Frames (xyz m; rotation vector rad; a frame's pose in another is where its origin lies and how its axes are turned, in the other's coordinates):
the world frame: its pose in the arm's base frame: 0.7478 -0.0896 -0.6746 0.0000 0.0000 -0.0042
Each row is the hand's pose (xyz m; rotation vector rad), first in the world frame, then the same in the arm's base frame.
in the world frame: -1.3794 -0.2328 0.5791 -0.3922 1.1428 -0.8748
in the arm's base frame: -0.6326 -0.3166 -0.0955 -0.3899 1.1440 -0.8785
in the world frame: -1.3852 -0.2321 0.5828 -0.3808 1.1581 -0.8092
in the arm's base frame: -0.6384 -0.3159 -0.0918 -0.3785 1.1592 -0.8129
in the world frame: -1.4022 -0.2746 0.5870 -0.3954 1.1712 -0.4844
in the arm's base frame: -0.6555 -0.3583 -0.0876 -0.3930 1.1722 -0.4880
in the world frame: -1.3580 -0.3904 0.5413 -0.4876 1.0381 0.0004
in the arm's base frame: -0.6118 -0.4743 -0.1333 -0.4854 1.0391 -0.0033
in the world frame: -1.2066 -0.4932 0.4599 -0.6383 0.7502 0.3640
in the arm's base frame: -0.4609 -0.5777 -0.2147 -0.6366 0.7514 0.3601
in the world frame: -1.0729 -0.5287 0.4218 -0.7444 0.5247 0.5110
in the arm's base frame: -0.3273 -0.6138 -0.2528 -0.7432 0.5262 0.5071
